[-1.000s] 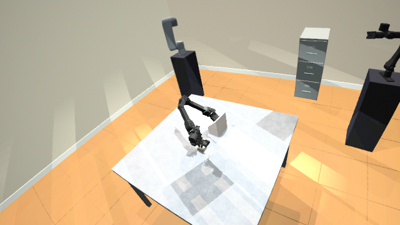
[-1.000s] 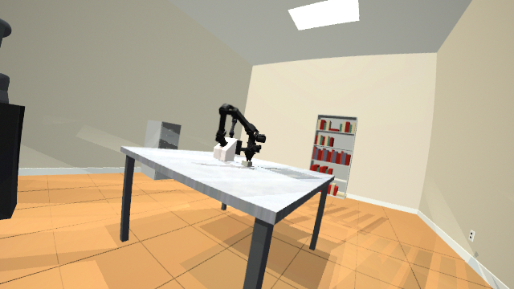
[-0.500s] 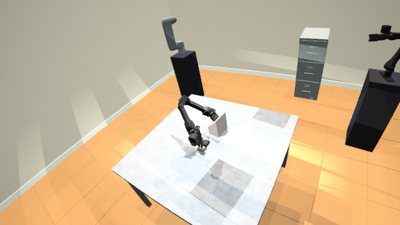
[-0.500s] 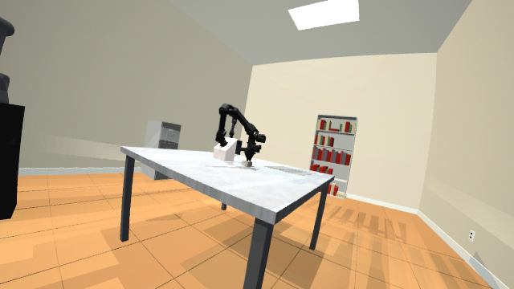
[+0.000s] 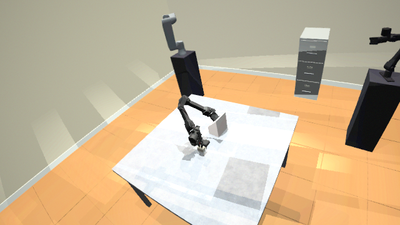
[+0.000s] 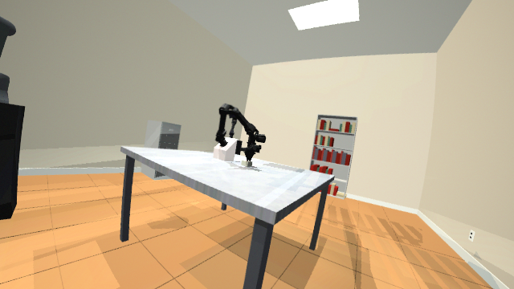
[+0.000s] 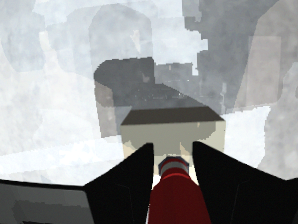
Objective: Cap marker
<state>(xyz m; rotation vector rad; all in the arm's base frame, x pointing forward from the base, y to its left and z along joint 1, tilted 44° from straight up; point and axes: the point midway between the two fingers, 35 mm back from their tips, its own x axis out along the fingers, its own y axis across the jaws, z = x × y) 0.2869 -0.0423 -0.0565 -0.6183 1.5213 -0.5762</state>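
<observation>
My gripper tip is now 5 cm below the red marker cap and 1 cm past it. The rest, counted from my gripper tip: holder block (2 cm below, 1 cm behind).
</observation>
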